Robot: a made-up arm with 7 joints. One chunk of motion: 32 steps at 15 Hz.
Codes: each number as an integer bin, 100 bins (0 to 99) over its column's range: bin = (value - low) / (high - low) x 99, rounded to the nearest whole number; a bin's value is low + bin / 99 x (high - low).
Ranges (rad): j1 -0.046..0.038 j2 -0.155..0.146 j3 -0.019..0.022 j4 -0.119..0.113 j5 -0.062..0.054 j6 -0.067..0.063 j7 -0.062..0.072
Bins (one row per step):
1: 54 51 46 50 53 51 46
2: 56 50 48 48 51 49 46
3: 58 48 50 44 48 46 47
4: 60 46 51 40 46 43 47
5: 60 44 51 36 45 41 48
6: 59 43 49 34 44 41 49
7: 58 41 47 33 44 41 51
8: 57 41 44 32 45 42 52
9: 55 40 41 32 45 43 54
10: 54 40 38 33 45 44 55
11: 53 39 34 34 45 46 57
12: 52 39 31 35 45 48 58
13: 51 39 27 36 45 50 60
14: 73 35 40 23 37 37 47
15: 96 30 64 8 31 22 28
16: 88 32 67 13 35 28 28
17: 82 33 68 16 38 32 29
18: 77 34 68 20 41 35 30
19: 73 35 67 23 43 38 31
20: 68 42 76 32 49 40 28
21: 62 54 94 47 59 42 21
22: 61 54 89 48 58 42 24
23: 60 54 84 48 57 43 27
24: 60 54 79 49 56 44 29
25: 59 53 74 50 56 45 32
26: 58 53 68 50 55 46 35
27: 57 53 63 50 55 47 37
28: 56 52 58 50 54 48 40
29: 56 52 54 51 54 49 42
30: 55 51 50 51 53 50 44
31: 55 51 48 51 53 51 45
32: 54 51 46 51 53 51 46
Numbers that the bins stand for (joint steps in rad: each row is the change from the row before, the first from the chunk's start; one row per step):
1: -0.00018 0.00006 0.00005 -0.00183 0.00010 -0.00003 0.00026
2: 0.00152 -0.00298 0.00088 -0.00652 -0.00224 -0.00266 0.00026
3: 0.00321 -0.00906 0.00171 -0.01589 -0.00576 -0.00660 0.00162
4: 0.00491 -0.01514 0.00212 -0.02526 -0.00810 -0.01054 0.00162
5: 0.00491 -0.02122 0.00212 -0.03464 -0.00927 -0.01316 0.00297
6: 0.00406 -0.02426 0.00129 -0.03932 -0.01044 -0.01316 0.00432
7: 0.00321 -0.03034 0.00046 -0.04167 -0.01044 -0.01316 0.00703
8: 0.00236 -0.03034 -0.00078 -0.04401 -0.00927 -0.01185 0.00838
9: 0.00067 -0.03338 -0.00202 -0.04401 -0.00927 -0.01054 0.01109
10: -0.00018 -0.03338 -0.00326 -0.04167 -0.00927 -0.00922 0.01244
11: -0.00103 -0.03642 -0.00492 -0.03932 -0.00927 -0.00660 0.01515
12: -0.00188 -0.03642 -0.00616 -0.03698 -0.00927 -0.00397 0.01651
13: -0.00273 -0.03642 -0.00782 -0.03464 -0.00927 -0.00134 0.01921
14: 0.01594 -0.04859 -0.00243 -0.06510 -0.01865 -0.01841 0.00162
15: 0.03545 -0.06379 0.00751 -0.10025 -0.02568 -0.03811 -0.02410
16: 0.02867 -0.05771 0.00875 -0.08854 -0.02099 -0.03023 -0.02410
17: 0.02358 -0.05467 0.00916 -0.08151 -0.01747 -0.02498 -0.02275
18: 0.01933 -0.05163 0.00916 -0.07213 -0.01396 -0.02104 -0.02139
19: 0.01594 -0.04859 0.00875 -0.06510 -0.01162 -0.01710 -0.02004
20: 0.01170 -0.02730 0.01247 -0.04401 -0.00459 -0.01447 -0.02410
21: 0.00661 0.00918 0.01993 -0.00886 0.00713 -0.01185 -0.03358
22: 0.00576 0.00918 0.01786 -0.00652 0.00596 -0.01185 -0.02952
23: 0.00491 0.00918 0.01579 -0.00652 0.00479 -0.01054 -0.02545
24: 0.00491 0.00918 0.01372 -0.00417 0.00362 -0.00922 -0.02275
25: 0.00406 0.00614 0.01165 -0.00183 0.00362 -0.00791 -0.01869
26: 0.00321 0.00614 0.00916 -0.00183 0.00244 -0.00660 -0.01463
27: 0.00236 0.00614 0.00709 -0.00183 0.00244 -0.00528 -0.01192
28: 0.00152 0.00310 0.00502 -0.00183 0.00127 -0.00397 -0.00786
29: 0.00152 0.00310 0.00336 0.00052 0.00127 -0.00266 -0.00515
30: 0.00067 0.00006 0.00171 0.00052 0.00010 -0.00134 -0.00244
31: 0.00067 0.00006 0.00088 0.00052 0.00010 -0.00003 -0.00109
32: -0.00018 0.00006 0.00005 0.00052 0.00010 -0.00003 0.00026

